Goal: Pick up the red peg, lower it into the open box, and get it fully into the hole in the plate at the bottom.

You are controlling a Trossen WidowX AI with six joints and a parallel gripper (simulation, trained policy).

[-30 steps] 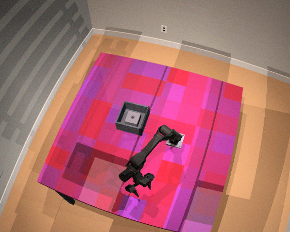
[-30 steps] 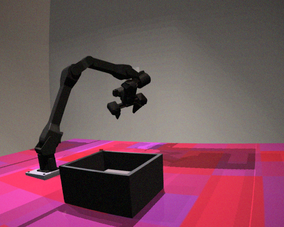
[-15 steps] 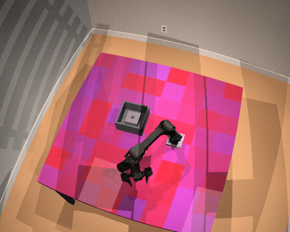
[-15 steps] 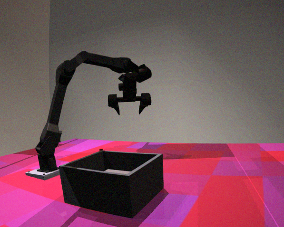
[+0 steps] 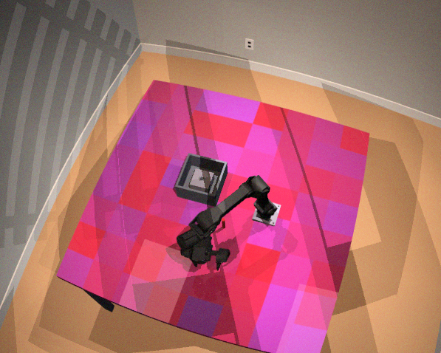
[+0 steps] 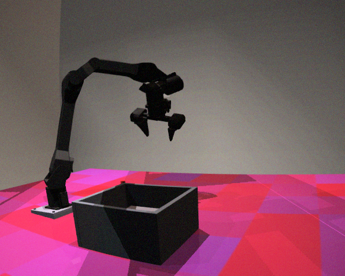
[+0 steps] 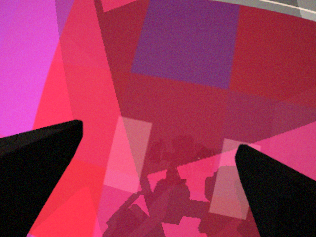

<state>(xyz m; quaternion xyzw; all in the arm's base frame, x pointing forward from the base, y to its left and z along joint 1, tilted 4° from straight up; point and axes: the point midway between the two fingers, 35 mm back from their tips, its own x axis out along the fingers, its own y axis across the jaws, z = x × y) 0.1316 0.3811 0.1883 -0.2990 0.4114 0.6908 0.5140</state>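
The red peg is 40 mm ahead of my gripper tip, 270 mm to the right of it and 140 mm below it. The rest, counted from my gripper tip: dark box (220 mm ahead, 440 mm to the right, 150 mm below); then grey plate (220 mm ahead, 440 mm to the right, 130 mm below).
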